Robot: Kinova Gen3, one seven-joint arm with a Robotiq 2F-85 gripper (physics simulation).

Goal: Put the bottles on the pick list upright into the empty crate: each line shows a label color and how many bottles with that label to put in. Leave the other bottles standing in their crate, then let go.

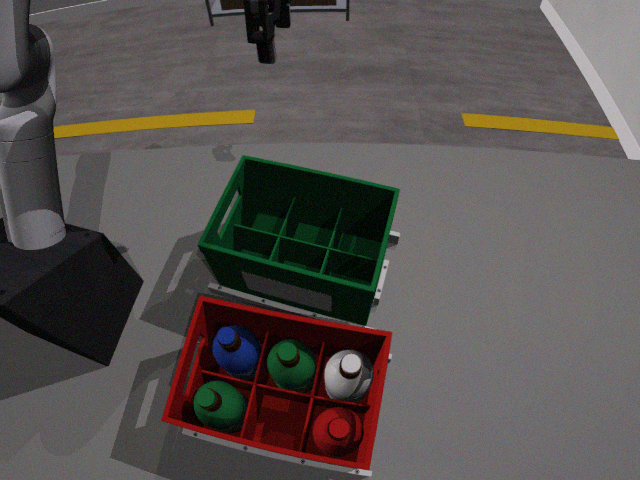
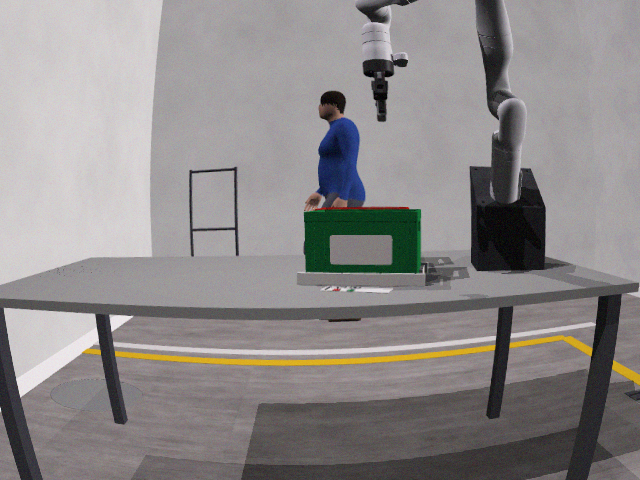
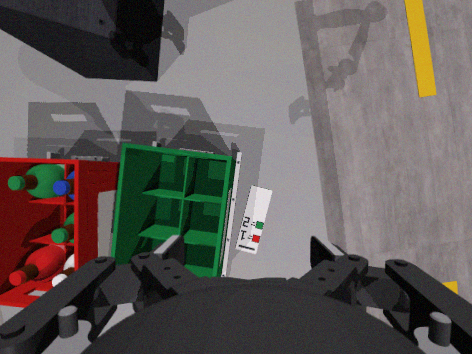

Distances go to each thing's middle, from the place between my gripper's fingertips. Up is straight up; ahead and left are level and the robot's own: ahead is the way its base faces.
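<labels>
Hand 390 mm above the pick list (image 3: 259,198), 10 mm to the right of it, 70 mm short of it. Red bottle (image 1: 338,431): well below my hand, a good way ahead of it, far to the right of it. Blue bottle (image 1: 236,349): 310 mm below my hand, 40 mm behind it, 330 mm to the right of it.
</labels>
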